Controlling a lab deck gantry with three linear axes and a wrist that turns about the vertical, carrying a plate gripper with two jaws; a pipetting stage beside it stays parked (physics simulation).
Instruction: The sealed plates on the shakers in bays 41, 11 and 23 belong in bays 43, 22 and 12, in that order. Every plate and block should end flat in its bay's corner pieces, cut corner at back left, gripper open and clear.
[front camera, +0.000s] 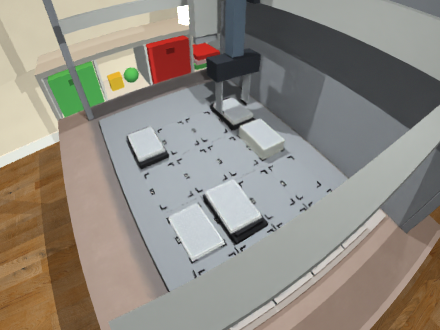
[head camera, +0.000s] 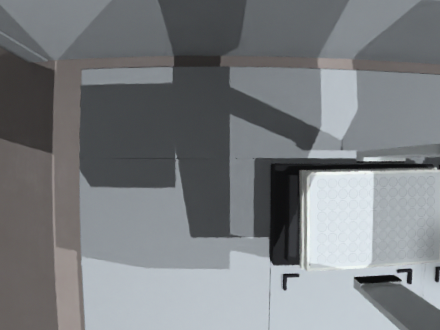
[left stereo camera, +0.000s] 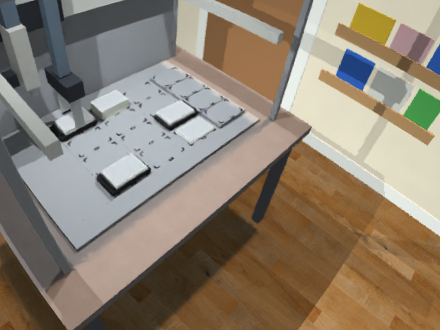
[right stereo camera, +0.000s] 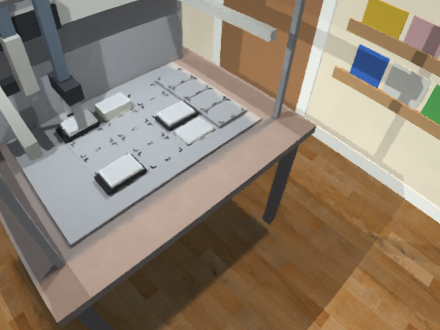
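Where they show: gripper, between the fingertips: (front camera: 232, 107) (head camera: 376, 220) (left stereo camera: 73, 118) (right stereo camera: 77, 120); robot's base, origin of its link: (front camera: 129, 142) (left stereo camera: 117, 194) (right stereo camera: 113, 193).
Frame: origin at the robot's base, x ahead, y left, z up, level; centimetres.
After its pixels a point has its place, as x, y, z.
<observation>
My gripper (front camera: 232, 107) @(6.4, 36.4, 4.0) (head camera: 380, 220) @(6.4, 36.4, 4.0) (left stereo camera: 71, 119) @(6.4, 36.4, 4.0) (right stereo camera: 74, 119) @(6.4, 36.4, 4.0) is open, its jaws astride the front and back long sides of the sealed plate (head camera: 340, 220) @(3.4, 36.4, 3.7) (left stereo camera: 67, 126) @(2.8, 34.5, 3.7) (right stereo camera: 82, 127) on the bay 41 shaker (head camera: 280, 215) @(-1.2, 36.5, 1.9); in the head view a gap shows between the front jaw and the plate. The bay 11 plate (front camera: 146, 142) @(7.3, 4.5, 3.7) (left stereo camera: 124, 171) @(5.7, 3.3, 3.7) (right stereo camera: 120, 170) @(6.0, 3.5, 3.7) and the bay 23 plate (front camera: 233, 204) @(39.3, 14.9, 3.7) (left stereo camera: 175, 112) @(38.1, 14.1, 3.7) (right stereo camera: 176, 113) @(38.2, 13.8, 3.7) sit on black shakers. Bay 43 (front camera: 295, 176) @(39.3, 36.6, 0.0), bay 22 (front camera: 201, 169) @(22.8, 15.1, 0.0) and bay 12 (front camera: 170, 186) @(23.7, 4.8, 0.0) hold no plate. Cut corners are too small to tell.
A tall pale block (front camera: 261, 136) @(24.1, 35.2, 4.2) (left stereo camera: 110, 104) @(21.7, 33.9, 4.2) (right stereo camera: 113, 106) @(21.8, 33.9, 4.2) stands in bay 42, right beside bay 41. A flat plate (front camera: 196, 231) @(40.0, 4.3, 1.4) (left stereo camera: 195, 130) @(38.5, 3.5, 1.4) (right stereo camera: 194, 130) @(38.6, 3.6, 1.4) lies in bay 13, in front of the bay 23 shaker. The pale pipetting stage (left stereo camera: 22, 57) (right stereo camera: 21, 65) hangs left of the gripper in the stereo views.
</observation>
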